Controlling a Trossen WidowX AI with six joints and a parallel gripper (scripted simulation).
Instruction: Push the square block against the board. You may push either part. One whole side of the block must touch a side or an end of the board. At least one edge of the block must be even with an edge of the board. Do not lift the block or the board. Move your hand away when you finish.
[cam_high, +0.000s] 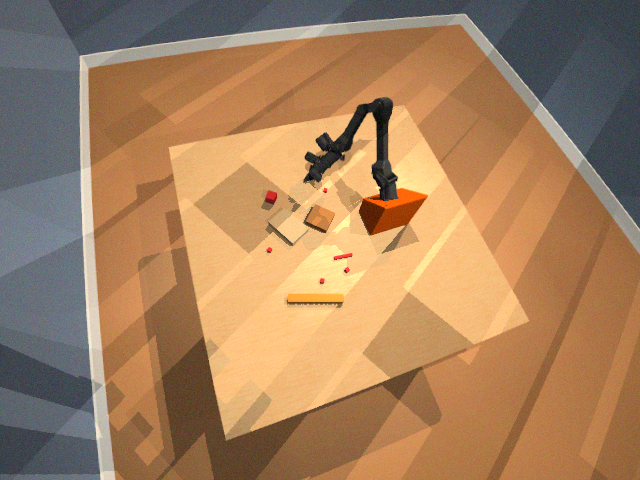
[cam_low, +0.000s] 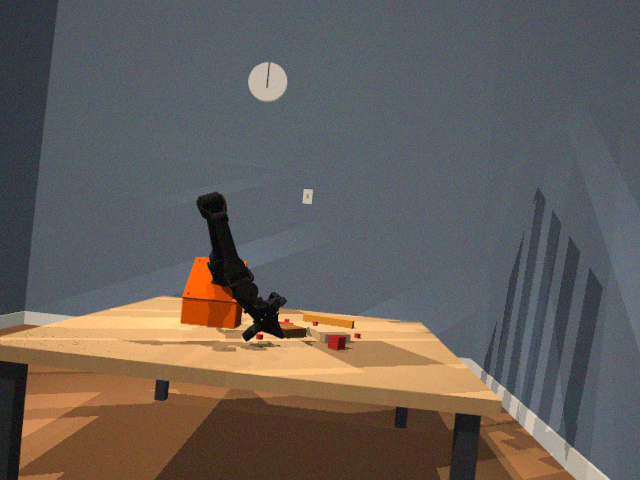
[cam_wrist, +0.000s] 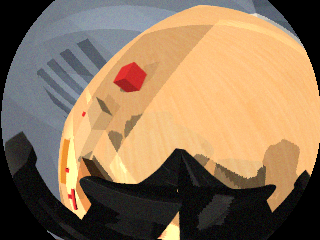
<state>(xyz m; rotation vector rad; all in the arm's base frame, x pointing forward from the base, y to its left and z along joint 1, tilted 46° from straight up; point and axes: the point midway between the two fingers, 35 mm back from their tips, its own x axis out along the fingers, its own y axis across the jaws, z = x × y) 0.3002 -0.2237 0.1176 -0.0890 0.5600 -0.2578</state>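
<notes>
Now: gripper tip 40 mm past the brown square block, 200 mm to the right of it and 10 mm above it. Also, from my gripper tip: red cube 160 mm ahead, 70 mm to the left; pale slab 110 mm ahead, 220 mm to the left, 10 mm below; red bar 100 mm behind, 400 mm to the left, 20 mm below.
</notes>
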